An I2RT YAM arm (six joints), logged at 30 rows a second.
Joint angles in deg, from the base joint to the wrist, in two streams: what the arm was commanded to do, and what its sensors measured. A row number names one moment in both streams.
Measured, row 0:
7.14 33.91 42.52 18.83 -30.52 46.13
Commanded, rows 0 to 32:
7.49 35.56 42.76 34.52 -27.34 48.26
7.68 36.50 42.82 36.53 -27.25 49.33
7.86 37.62 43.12 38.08 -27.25 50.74
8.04 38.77 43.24 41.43 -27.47 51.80
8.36 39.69 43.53 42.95 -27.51 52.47
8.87 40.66 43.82 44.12 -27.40 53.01
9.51 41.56 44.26 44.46 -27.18 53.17
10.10 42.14 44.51 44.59 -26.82 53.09
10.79 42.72 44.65 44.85 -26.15 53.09
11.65 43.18 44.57 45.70 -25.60 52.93
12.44 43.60 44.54 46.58 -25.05 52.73
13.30 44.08 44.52 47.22 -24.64 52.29
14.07 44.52 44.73 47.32 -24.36 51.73
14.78 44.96 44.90 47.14 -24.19 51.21
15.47 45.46 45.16 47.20 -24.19 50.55
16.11 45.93 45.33 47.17 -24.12 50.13
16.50 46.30 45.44 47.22 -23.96 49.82
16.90 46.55 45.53 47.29 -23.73 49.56
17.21 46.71 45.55 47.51 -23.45 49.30
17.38 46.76 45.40 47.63 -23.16 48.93
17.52 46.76 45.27 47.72 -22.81 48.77
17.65 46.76 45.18 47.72 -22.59 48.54
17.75 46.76 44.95 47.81 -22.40 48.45
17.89 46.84 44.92 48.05 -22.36 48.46
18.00 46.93 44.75 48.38 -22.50 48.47
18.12 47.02 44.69 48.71 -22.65 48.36
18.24 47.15 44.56 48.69 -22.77 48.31
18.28 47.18 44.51 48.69 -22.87 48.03
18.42 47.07 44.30 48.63 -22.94 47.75
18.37 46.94 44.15 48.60 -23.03 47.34
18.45 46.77 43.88 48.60 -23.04 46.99
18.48 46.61 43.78 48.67 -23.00 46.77
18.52 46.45 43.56 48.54 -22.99 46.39
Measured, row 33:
18.06 47.22 43.77 44.45 -23.09 47.51
